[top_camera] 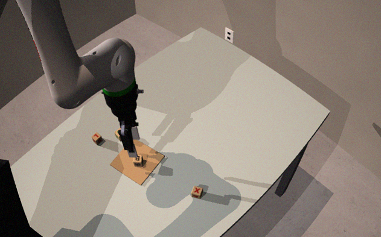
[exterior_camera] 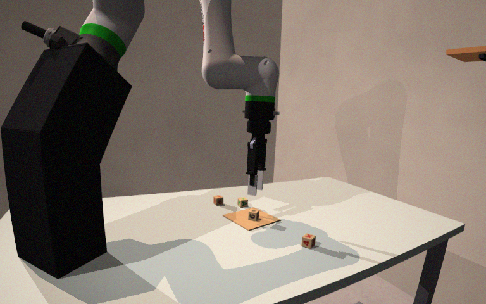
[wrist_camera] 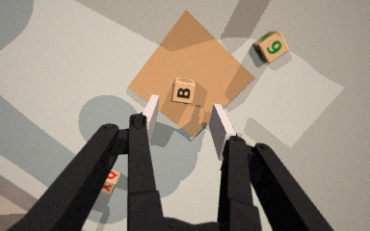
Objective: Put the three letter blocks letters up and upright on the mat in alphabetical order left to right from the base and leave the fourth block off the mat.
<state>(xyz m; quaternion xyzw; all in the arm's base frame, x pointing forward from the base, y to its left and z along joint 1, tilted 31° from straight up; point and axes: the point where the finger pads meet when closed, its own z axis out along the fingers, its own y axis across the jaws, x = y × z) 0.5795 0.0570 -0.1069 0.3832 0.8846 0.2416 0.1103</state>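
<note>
My hand is 13 cm above the tan mat and 1 cm to the right of it.
</note>
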